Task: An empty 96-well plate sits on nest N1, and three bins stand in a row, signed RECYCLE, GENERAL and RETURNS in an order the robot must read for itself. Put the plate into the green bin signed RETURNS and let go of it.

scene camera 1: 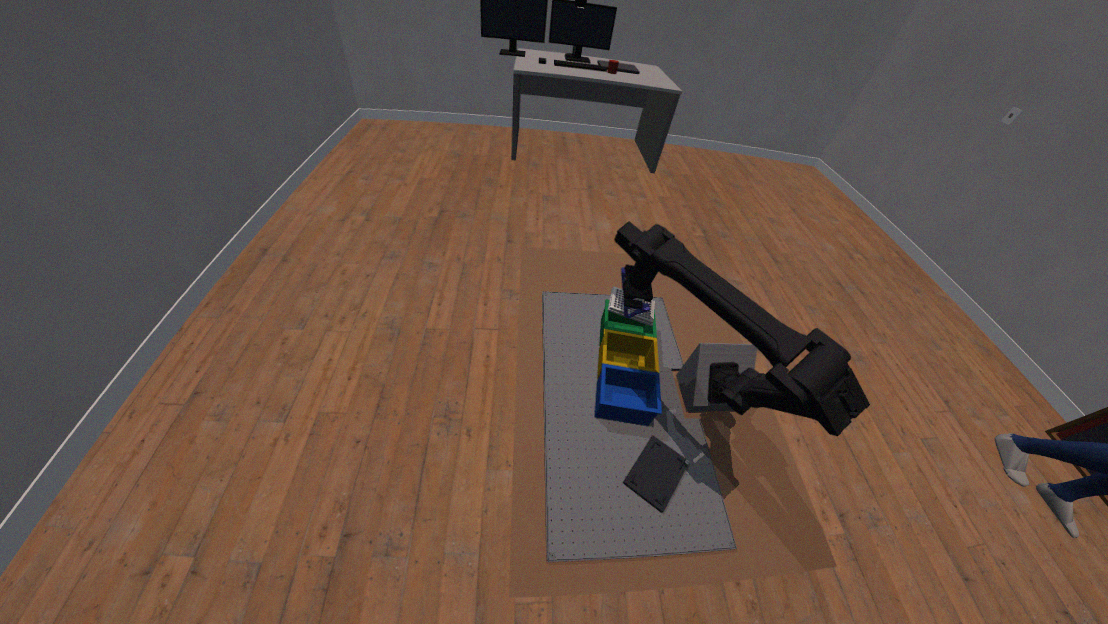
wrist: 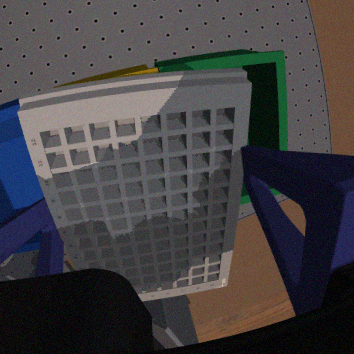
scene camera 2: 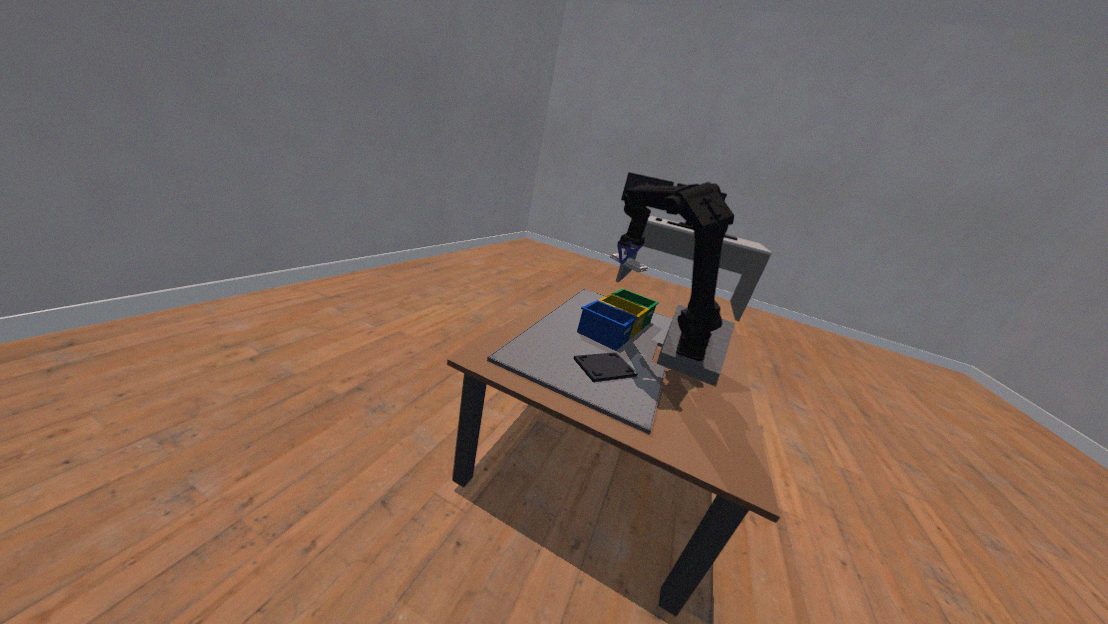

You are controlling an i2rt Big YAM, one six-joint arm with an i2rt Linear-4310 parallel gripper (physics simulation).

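Places are measured from the arm's base along level axes (x ahead, y left, z up), in metres.
Pixels of known places: gripper, between the fingertips: (scene camera 1: 625, 304) (wrist: 142, 183) (scene camera 2: 625, 261); arm's base, origin of its link: (scene camera 1: 721, 382) (scene camera 2: 692, 341).
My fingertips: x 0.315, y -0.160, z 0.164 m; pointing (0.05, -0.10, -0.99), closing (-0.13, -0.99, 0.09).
Note:
For each thing: its top centre in the pictures, then the offset to it from my fingertips. Level surfaces: height alone.
- white 96-well plate, centre of its top: (wrist: 151, 237) (scene camera 1: 633, 301) (scene camera 2: 630, 258) 0.016 m up, 0.017 m back, 0.005 m left
- yellow bin, centre of its top: (wrist: 110, 165) (scene camera 1: 630, 349) (scene camera 2: 623, 304) 0.155 m down, 0.049 m back, 0.046 m left
- dark nest, centre of its top: (scene camera 1: 658, 470) (scene camera 2: 606, 362) 0.237 m down, 0.078 m back, 0.380 m left
- grey perforated board, height of its surface: 0.255 m down
- brown table, height of its surface: 0.268 m down
The white 96-well plate (scene camera 1: 617, 303) (scene camera 2: 637, 266) (wrist: 150, 175) is held well above the bins. My gripper (scene camera 1: 631, 296) (scene camera 2: 626, 254) (wrist: 142, 183) is shut on it, with blue fingers at its two long sides. The green bin (scene camera 1: 629, 330) (scene camera 2: 640, 297) (wrist: 281, 115) is at the far end of the row; in the wrist view the plate hides its left part. The yellow bin (scene camera 1: 620, 344) (scene camera 2: 624, 305) (wrist: 125, 72) is in the middle and the blue bin (scene camera 1: 626, 406) (scene camera 2: 604, 325) (wrist: 20, 165) is nearest the nest. The dark nest (scene camera 1: 656, 472) (scene camera 2: 604, 365) holds no plate. No sign is readable.
The bins and nest stand on a grey perforated board (scene camera 1: 573, 496) (scene camera 2: 542, 352) (wrist: 100, 30) on a brown table (scene camera 1: 535, 577) (scene camera 2: 697, 457). The arm's grey base block (scene camera 1: 693, 387) (scene camera 2: 674, 360) is beside the bin row. A desk with monitors (scene camera 1: 597, 83) stands far behind.

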